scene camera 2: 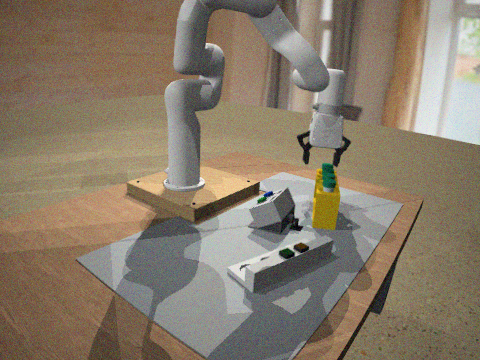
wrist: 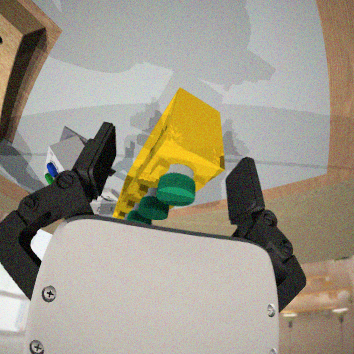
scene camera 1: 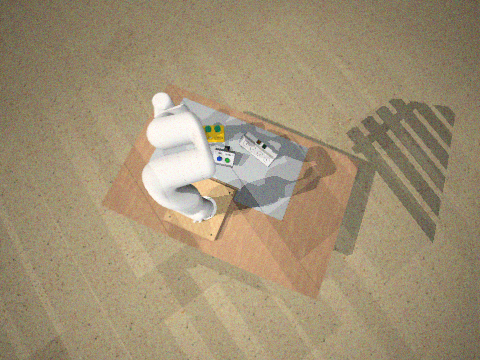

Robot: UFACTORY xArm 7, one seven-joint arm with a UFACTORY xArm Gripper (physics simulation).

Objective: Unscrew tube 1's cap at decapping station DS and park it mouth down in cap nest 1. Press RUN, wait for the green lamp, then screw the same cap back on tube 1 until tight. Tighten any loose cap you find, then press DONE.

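Frame: origin at the arm's base, x right, y ahead, z up, level; metres.
Where they show: gripper, between the fingertips: (scene camera 2: 320, 164) (wrist: 177, 152); arm's base, origin of its link: (scene camera 2: 184, 184).
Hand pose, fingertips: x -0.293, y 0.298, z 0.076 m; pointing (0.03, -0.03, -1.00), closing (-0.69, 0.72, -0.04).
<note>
Things, the pixels of their top centre, and the offset from my fingertips. "spot": a spot on its surface instead. Level surfaces: height alone.
- yellow block, centre of its top: (wrist: 147, 206) (scene camera 2: 327, 178) (scene camera 1: 203, 130) dx +0.092, dy +0.073, dz -0.006 m
- nearest cap, centre of its top: (wrist: 174, 197) dx +0.023, dy +0.036, dz +0.012 m
- grey box, centre of its top: (wrist: 57, 189) (scene camera 2: 274, 192) (scene camera 1: 223, 154) dx +0.253, dy +0.004, dz -0.025 m
- blue button, centre of its top: (wrist: 49, 174) (scene camera 2: 269, 191) (scene camera 1: 219, 158) dx +0.237, dy -0.023, dz -0.034 m
- green button, centre of its top: (wrist: 47, 183) (scene camera 2: 262, 196) (scene camera 1: 227, 159) dx +0.280, dy -0.011, dz -0.034 m
- white strip, a spot on its surface: (scene camera 2: 290, 270) spot: dx +0.430, dy +0.177, dz -0.093 m
- dark green square, a spot on its surface: (scene camera 2: 286, 253) spot: dx +0.436, dy +0.167, dz -0.055 m
- brown square, a spot on its surface: (scene camera 2: 301, 247) spot: dx +0.396, dy +0.176, dz -0.055 m
- grey mat, height of its surface: dz -0.108 m
- wooden table, height of its surface: dz -0.111 m
- small black part, a spot on its surface: (scene camera 2: 296, 226) spot: dx +0.238, dy +0.071, dz -0.103 m
A yellow block (scene camera 1: 215, 137) (scene camera 2: 325, 210) (wrist: 197, 130) stands upright and holds a row of tubes with green caps; the nearest cap (wrist: 176, 189) in the wrist view sits on a pale tube neck. The tube numbers cannot be read. My gripper (scene camera 2: 321, 163) (wrist: 177, 152) is open and empty, pointing down just above the row of caps. A grey box (scene camera 1: 224, 156) (scene camera 2: 270, 212) (wrist: 67, 150) has a blue button (scene camera 1: 219, 158) (scene camera 2: 268, 193) (wrist: 52, 169) and a green button (scene camera 1: 227, 160) (scene camera 2: 262, 199) (wrist: 48, 178). A white strip (scene camera 1: 256, 151) (scene camera 2: 290, 270) carries a dark green square (scene camera 2: 286, 253) and a brown square (scene camera 2: 301, 247).
A grey mat (scene camera 1: 270, 200) (scene camera 2: 200, 280) lies under the block, box and strip on the wooden table (scene camera 1: 320, 240) (scene camera 2: 40, 280). My arm's base stands on a wooden board (scene camera 1: 220, 220) (scene camera 2: 225, 192). A small black part (scene camera 2: 296, 226) is beside the grey box.
</note>
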